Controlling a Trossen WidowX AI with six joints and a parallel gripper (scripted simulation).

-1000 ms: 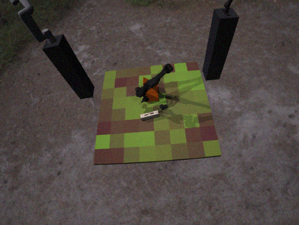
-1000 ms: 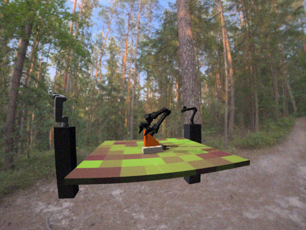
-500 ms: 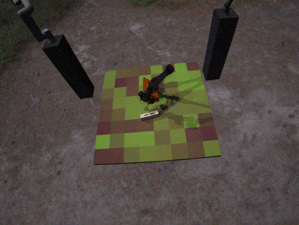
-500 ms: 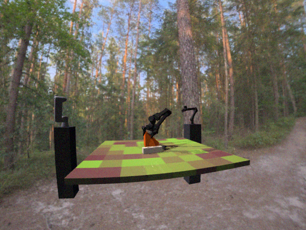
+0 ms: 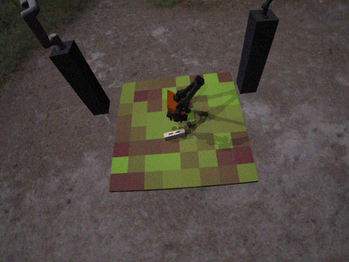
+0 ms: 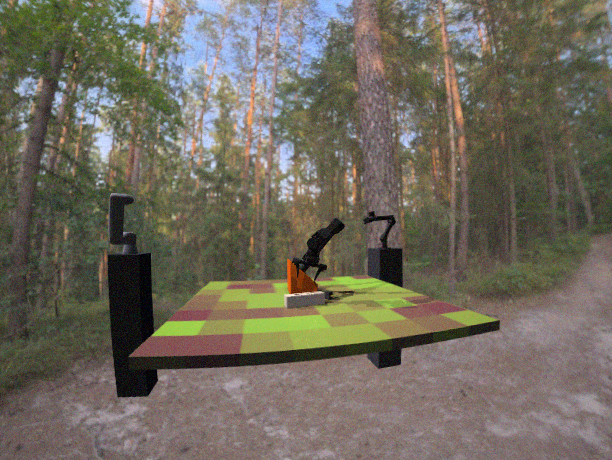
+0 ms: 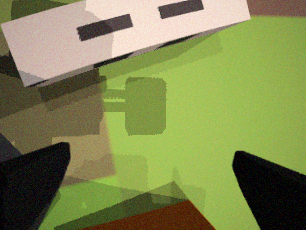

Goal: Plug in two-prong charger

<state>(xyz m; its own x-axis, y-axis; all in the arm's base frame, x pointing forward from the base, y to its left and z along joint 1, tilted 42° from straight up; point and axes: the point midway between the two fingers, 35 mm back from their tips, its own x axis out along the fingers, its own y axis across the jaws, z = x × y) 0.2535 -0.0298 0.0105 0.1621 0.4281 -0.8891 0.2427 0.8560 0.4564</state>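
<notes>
My gripper tip is now 1 cm short of the dark two-prong charger, 13 cm to the right of it and 9 cm above it.
</notes>
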